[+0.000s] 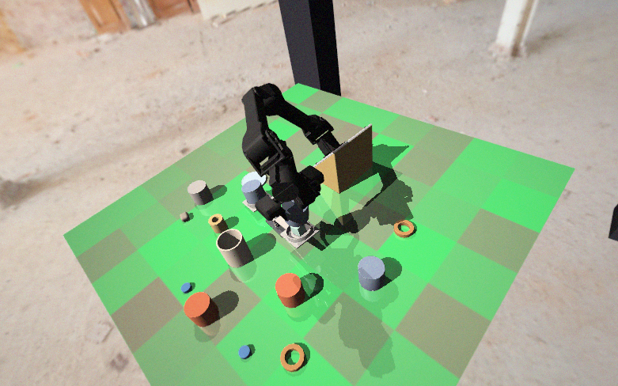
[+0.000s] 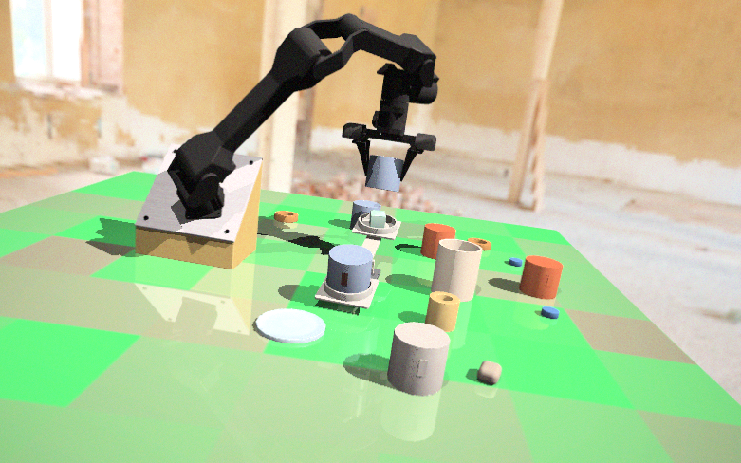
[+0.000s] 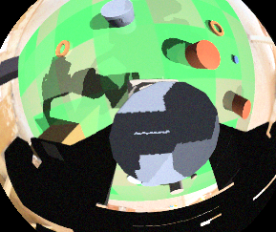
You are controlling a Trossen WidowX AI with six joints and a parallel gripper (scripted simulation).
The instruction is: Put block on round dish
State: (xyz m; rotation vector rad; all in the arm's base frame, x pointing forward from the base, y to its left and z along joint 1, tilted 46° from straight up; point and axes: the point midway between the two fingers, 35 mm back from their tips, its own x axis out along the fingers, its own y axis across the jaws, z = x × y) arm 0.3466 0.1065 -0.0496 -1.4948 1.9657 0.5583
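My gripper tip is now 90 mm above the pale green block and 20 mm to the left of it. Also, from my gripper tip: round pale dish 370 mm to the right, 170 mm below, 140 mm behind.
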